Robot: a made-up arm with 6 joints. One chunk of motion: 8 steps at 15 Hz.
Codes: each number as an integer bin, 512 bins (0 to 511) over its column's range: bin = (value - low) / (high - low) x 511, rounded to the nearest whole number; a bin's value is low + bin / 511 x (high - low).
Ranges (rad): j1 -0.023..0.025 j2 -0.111..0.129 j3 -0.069..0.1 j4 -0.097..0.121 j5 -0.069..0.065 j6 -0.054..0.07
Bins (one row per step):
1: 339 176 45 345 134 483
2: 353 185 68 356 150 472
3: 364 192 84 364 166 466
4: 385 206 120 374 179 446
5: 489 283 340 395 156 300
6: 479 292 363 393 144 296
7: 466 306 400 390 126 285
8: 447 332 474 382 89 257
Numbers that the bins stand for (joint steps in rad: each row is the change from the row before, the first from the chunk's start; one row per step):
1: 0.00884 -0.02834 -0.05412 0.05018 -0.03386 0.06321
2: 0.01016 -0.02411 -0.04651 0.05487 -0.02967 0.06054
3: 0.01119 -0.02082 -0.04122 0.05829 -0.02547 0.05908
4: 0.01316 -0.01425 -0.02931 0.06255 -0.02206 0.05423
5: 0.02293 0.02192 0.04345 0.07151 -0.02809 0.01880
6: 0.02199 0.02614 0.05105 0.07066 -0.03124 0.01783
7: 0.02077 0.03272 0.06329 0.06938 -0.03596 0.01516
8: 0.01899 0.04493 0.08776 0.06597 -0.04566 0.00836

